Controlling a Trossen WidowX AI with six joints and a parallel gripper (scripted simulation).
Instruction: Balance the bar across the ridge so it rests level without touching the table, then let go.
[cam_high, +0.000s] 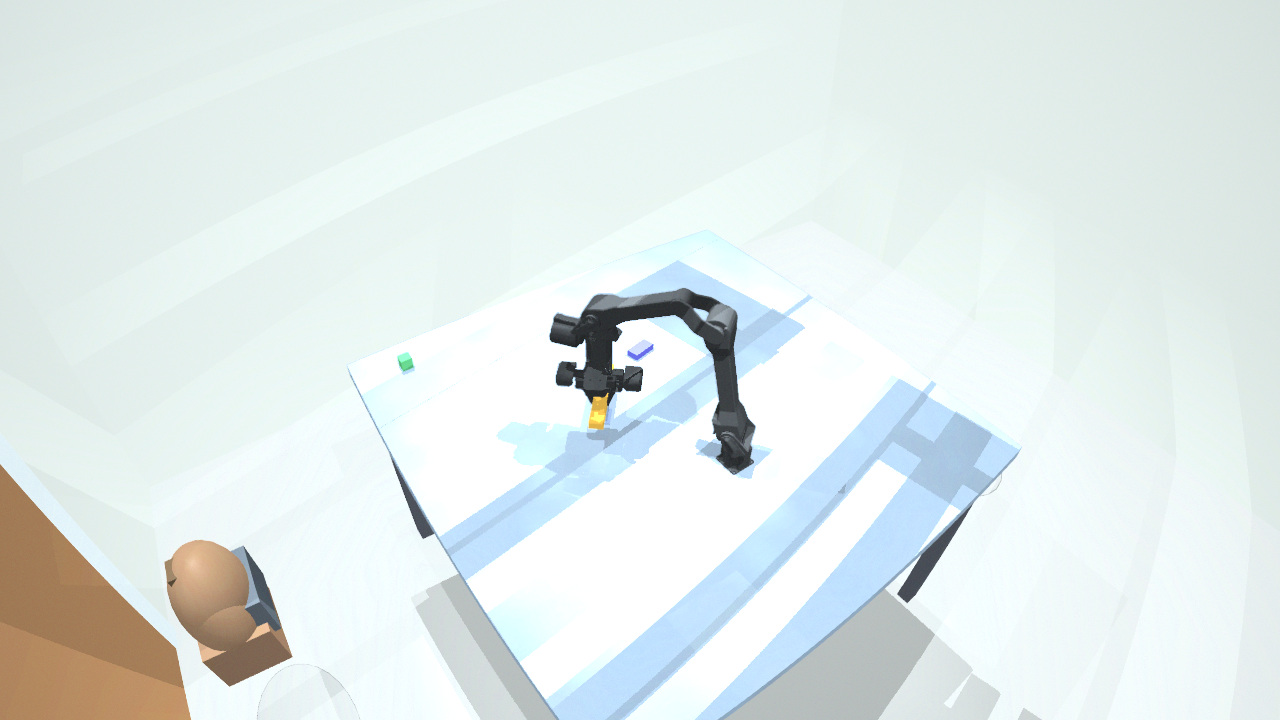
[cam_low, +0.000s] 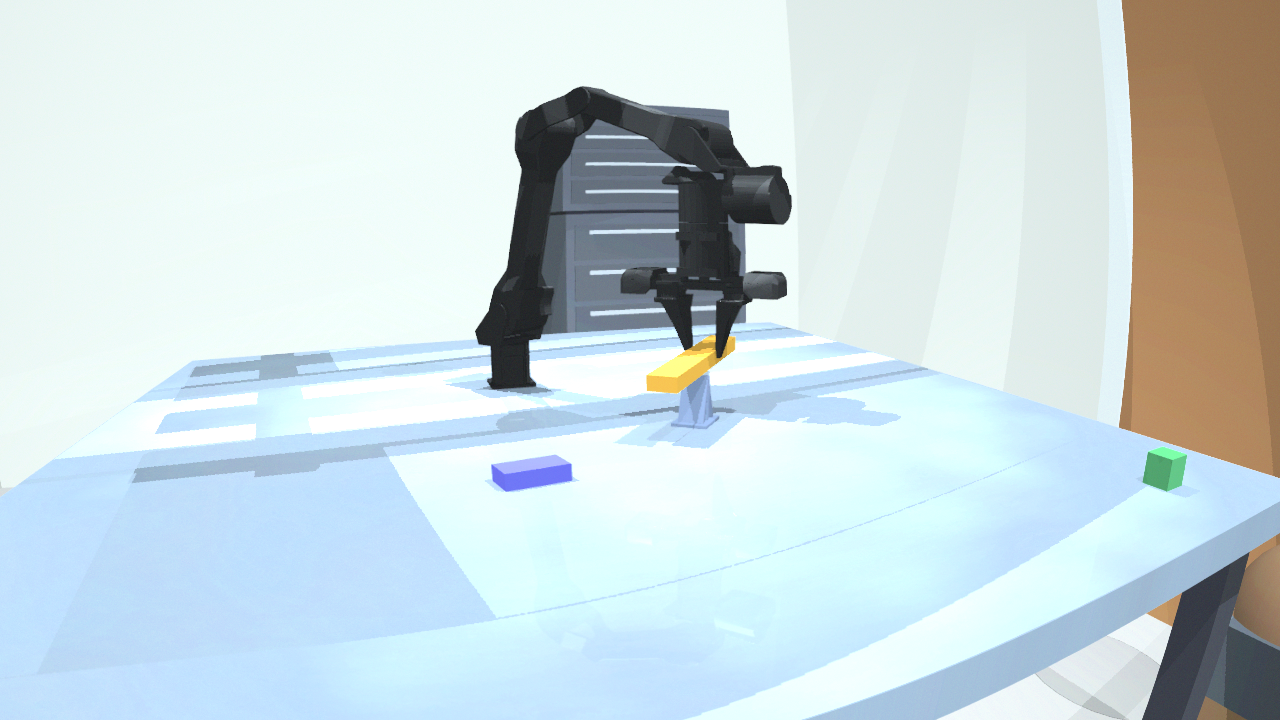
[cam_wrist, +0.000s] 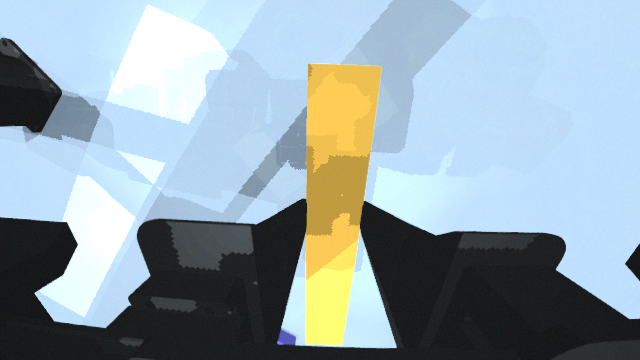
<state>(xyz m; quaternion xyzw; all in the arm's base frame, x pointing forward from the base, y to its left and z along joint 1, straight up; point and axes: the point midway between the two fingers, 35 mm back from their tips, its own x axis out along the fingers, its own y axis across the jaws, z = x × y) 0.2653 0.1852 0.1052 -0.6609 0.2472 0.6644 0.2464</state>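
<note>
Now: gripper tip 2 cm to the left of the yellow bar and 2 cm short of it. From my gripper tip the other things lie so: purple block 24 cm to the right, 17 cm ahead, 6 cm below; green cube 47 cm ahead, 31 cm to the left, 5 cm below.
</note>
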